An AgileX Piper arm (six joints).
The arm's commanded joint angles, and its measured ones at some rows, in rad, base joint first. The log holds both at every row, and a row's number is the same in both.
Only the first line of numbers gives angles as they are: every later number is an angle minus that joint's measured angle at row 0.
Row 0, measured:
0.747 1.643 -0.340 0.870 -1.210 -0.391
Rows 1 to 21, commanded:
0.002 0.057 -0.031 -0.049 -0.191 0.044
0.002 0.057 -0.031 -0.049 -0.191 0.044
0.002 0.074 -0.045 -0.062 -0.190 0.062
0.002 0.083 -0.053 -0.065 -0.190 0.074
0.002 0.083 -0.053 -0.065 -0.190 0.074
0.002 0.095 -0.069 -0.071 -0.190 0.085
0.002 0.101 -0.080 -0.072 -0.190 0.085
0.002 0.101 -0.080 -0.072 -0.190 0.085
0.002 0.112 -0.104 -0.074 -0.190 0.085
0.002 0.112 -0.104 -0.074 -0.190 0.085
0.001 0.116 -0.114 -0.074 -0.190 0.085
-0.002 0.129 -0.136 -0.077 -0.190 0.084
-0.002 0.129 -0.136 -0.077 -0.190 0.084
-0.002 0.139 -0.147 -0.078 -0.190 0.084
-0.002 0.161 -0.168 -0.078 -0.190 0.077
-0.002 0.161 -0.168 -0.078 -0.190 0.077
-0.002 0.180 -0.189 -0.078 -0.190 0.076
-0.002 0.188 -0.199 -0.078 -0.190 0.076
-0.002 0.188 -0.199 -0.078 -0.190 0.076
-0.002 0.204 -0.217 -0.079 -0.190 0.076
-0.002 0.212 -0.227 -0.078 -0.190 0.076
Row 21, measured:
0.000 0.196 -0.198 -0.069 -0.001 0.075
